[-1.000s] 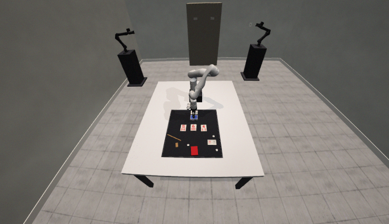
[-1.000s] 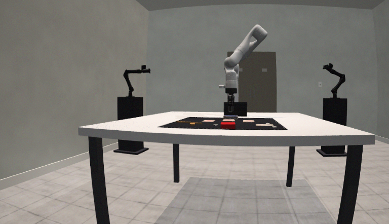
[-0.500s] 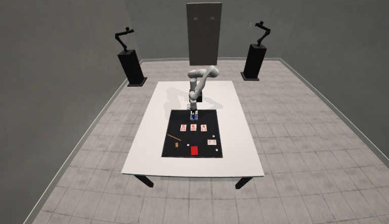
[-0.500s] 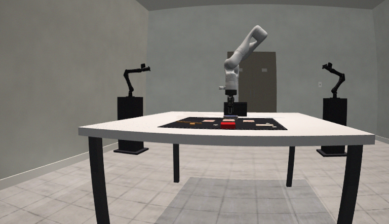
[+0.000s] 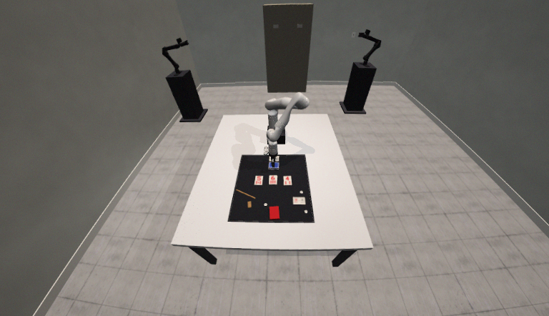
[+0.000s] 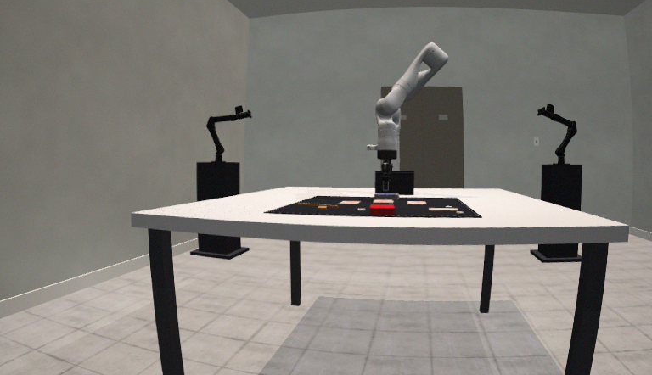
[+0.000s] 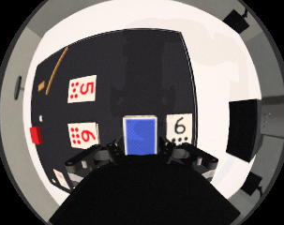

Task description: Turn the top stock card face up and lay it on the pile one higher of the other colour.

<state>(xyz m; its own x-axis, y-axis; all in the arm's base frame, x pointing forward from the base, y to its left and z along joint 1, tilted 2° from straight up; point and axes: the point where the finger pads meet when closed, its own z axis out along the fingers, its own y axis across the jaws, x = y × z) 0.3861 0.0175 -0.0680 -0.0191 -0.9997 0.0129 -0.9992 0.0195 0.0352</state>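
My gripper is now 3 cm above the blue-backed card. From my hand the other things lie so: wooden stick (28 cm ahead, 21 cm to the right, 5 cm below); then black mat (17 cm ahead, 1 cm to the right, 6 cm below); then black 6 card (9 cm behind, 4 cm below).
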